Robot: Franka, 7 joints.
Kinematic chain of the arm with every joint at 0, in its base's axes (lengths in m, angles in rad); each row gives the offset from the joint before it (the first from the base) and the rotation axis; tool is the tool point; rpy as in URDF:
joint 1: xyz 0 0 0.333 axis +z
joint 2: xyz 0 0 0 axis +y
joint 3: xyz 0 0 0.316 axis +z
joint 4: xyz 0.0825 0 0 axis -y
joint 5: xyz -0.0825 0 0.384 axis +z
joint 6: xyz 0 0 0 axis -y
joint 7: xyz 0.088 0 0 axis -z
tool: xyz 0 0 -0.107 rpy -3.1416 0 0
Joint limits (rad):
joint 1: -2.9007..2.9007
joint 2: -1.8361..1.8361
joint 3: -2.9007..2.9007
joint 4: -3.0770..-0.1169
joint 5: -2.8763..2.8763
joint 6: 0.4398..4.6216
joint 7: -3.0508..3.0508
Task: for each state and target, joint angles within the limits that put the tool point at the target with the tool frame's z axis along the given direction. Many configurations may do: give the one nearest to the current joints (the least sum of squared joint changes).
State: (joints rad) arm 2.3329 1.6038 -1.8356 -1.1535 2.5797 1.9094 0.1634
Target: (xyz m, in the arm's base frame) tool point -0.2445 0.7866 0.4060 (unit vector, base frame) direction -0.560 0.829 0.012
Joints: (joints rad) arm 2.4376 1.3390 -1.3663 -0.9094 2.8763 2.5306 0.1634
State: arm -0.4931 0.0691 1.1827 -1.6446 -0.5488 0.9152 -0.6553
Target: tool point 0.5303 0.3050 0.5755 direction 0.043 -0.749 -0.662
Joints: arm 0.0186 0.5097 0.9723 -1.2035 -1.0859 0.9311 -0.6553
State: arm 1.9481 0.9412 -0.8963 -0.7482 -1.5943 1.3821 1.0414
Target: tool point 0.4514 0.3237 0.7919 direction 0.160 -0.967 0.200
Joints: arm 1.6052 0.4872 -1.1659 -1.1448 -1.4138 1.2126 1.0414
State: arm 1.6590 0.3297 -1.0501 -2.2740 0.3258 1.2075 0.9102
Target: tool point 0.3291 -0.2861 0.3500 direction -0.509 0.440 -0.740
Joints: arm 0.8011 0.3120 -1.5813 -2.1908 0.1864 1.4382 0.9102
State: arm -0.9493 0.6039 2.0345 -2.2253 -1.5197 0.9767 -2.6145
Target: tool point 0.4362 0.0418 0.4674 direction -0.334 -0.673 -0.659
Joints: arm -1.2908 0.8443 1.9520 -2.0548 -1.0040 0.8098 -2.6145
